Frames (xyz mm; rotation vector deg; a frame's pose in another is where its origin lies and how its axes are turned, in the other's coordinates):
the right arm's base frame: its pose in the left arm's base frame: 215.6 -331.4 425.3 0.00 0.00 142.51
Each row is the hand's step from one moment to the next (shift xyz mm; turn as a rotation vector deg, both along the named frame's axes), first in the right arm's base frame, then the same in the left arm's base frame.
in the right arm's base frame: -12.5 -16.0 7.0 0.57 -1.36 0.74
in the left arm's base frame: 19.7 5.1 7.0 0.38 1.43 0.74
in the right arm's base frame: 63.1 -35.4 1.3 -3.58 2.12 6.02
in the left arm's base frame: -28.5 66.5 1.3 1.55 -3.86 6.02
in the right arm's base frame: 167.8 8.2 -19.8 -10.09 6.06 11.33
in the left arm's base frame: -138.1 95.6 -19.8 4.32 -10.95 11.33
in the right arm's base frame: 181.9 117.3 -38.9 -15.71 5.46 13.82
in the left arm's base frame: -215.7 17.6 -38.9 9.14 -13.89 13.82
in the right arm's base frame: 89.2 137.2 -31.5 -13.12 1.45 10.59
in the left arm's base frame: -154.3 -54.6 -31.5 9.53 -9.14 10.59
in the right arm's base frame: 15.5 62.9 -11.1 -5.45 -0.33 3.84
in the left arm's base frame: -50.6 -40.5 -11.1 4.53 -3.06 3.84
